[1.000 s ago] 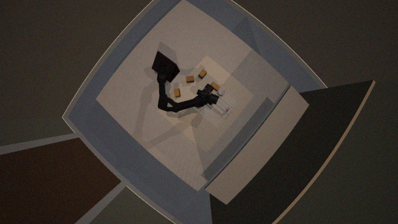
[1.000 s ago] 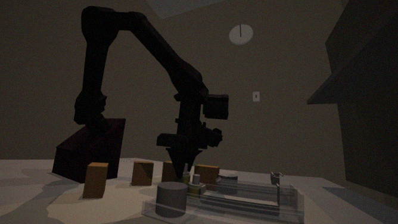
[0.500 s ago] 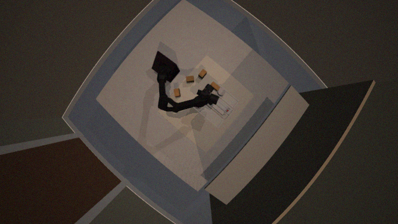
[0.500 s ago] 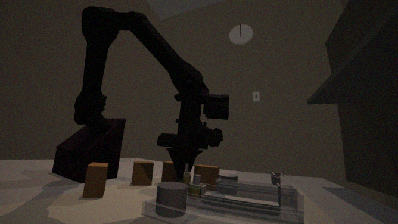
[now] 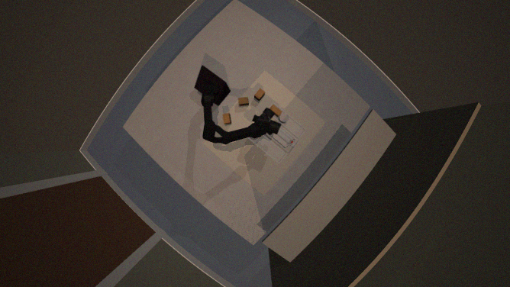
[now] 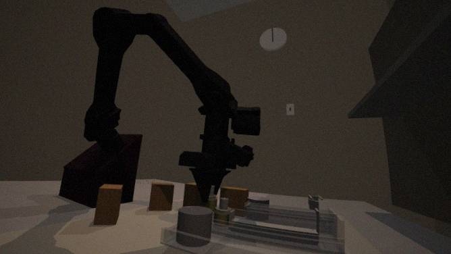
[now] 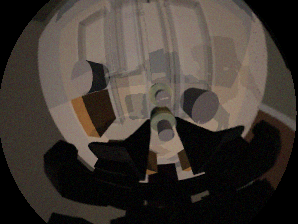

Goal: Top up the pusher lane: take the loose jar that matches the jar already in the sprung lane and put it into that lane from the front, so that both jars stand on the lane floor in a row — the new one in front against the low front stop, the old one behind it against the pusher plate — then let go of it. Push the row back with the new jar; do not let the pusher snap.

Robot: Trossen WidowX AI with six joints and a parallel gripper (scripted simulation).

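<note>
Right now the clear pusher lane fixture is 14 cm ahead of my gripper tip, 4 cm below it and 1 cm to the left of it.
</note>
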